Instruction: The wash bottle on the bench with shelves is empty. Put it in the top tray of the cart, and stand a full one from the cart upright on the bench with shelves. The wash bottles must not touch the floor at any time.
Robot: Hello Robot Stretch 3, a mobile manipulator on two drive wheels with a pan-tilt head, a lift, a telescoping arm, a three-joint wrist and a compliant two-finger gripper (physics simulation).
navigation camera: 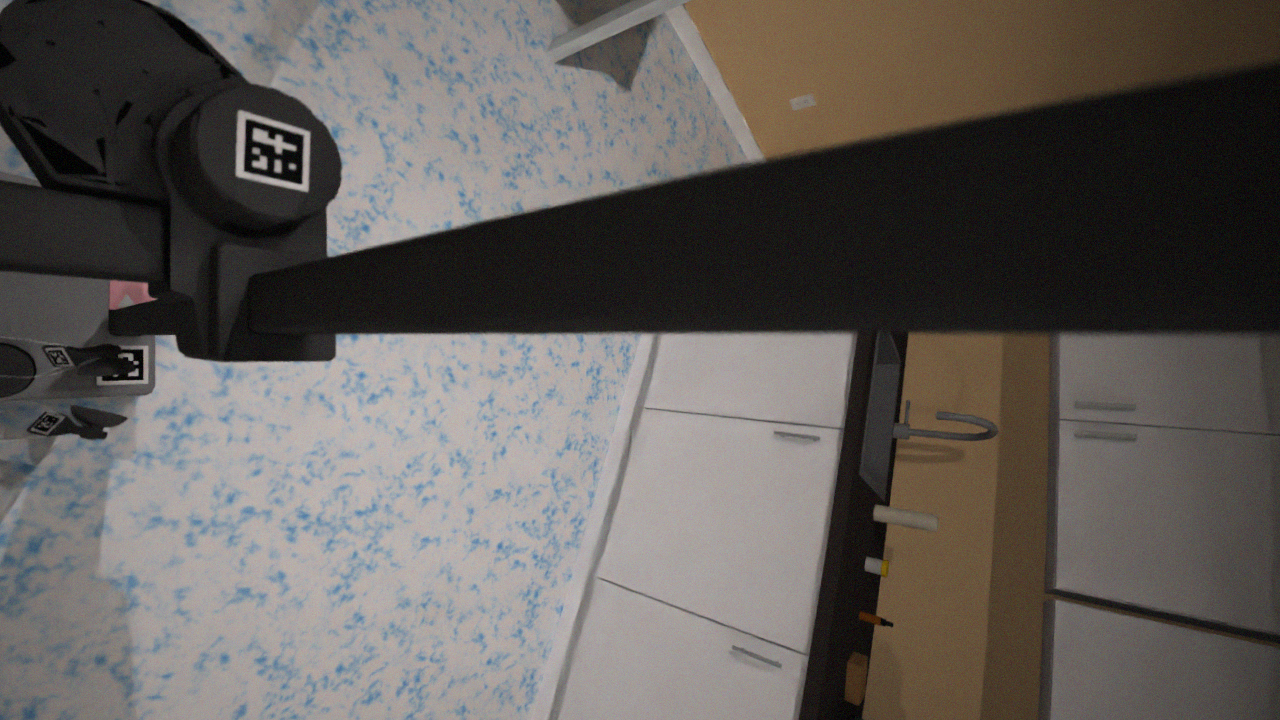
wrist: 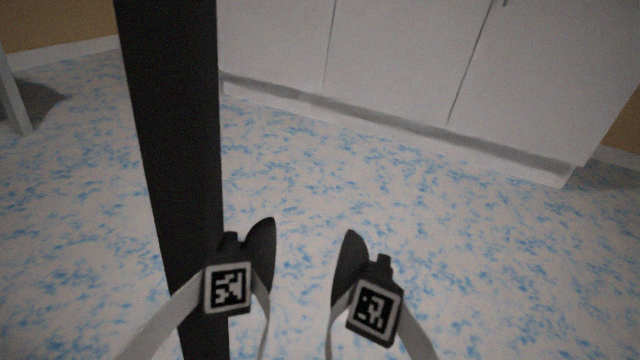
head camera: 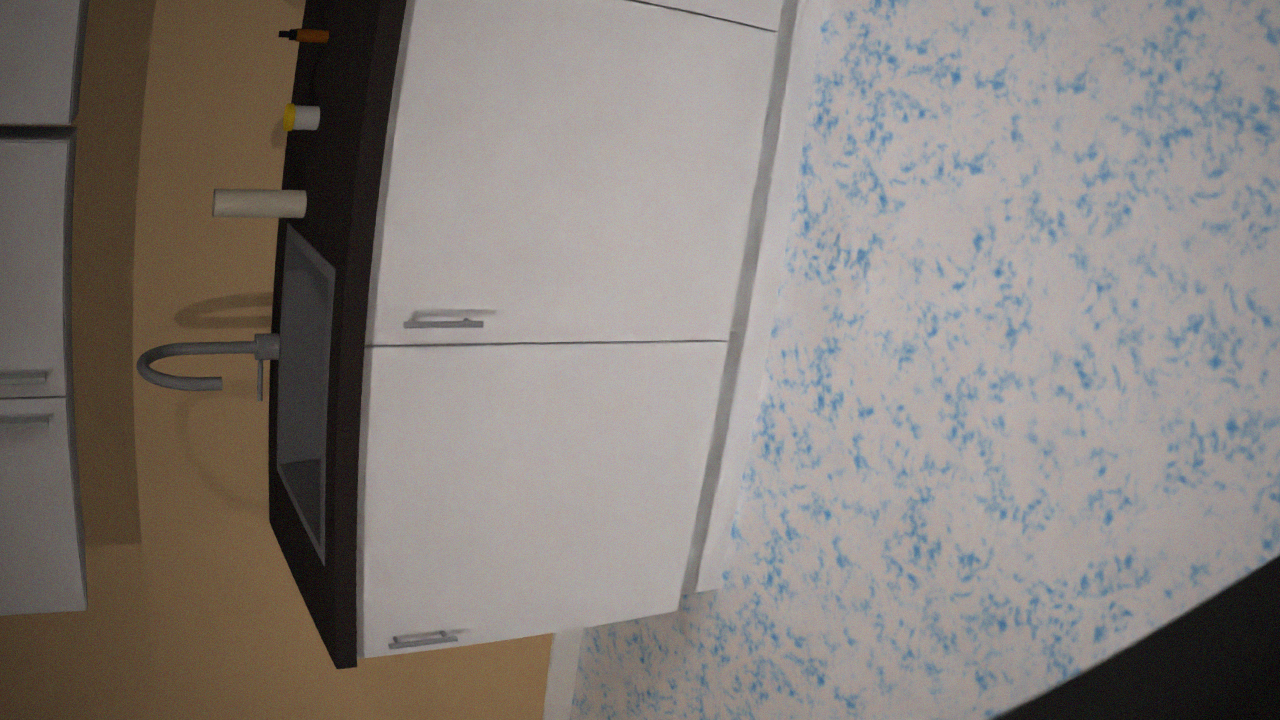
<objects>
My gripper shows in the navigation camera view and in the wrist view; in the head camera view it is out of frame. One and the same spot on my gripper: (navigation camera: pixel 101 361) is (wrist: pixel 247 247). One and the same spot on a sink counter: (navigation camera: pixel 723 563) is (head camera: pixel 558 81).
</objects>
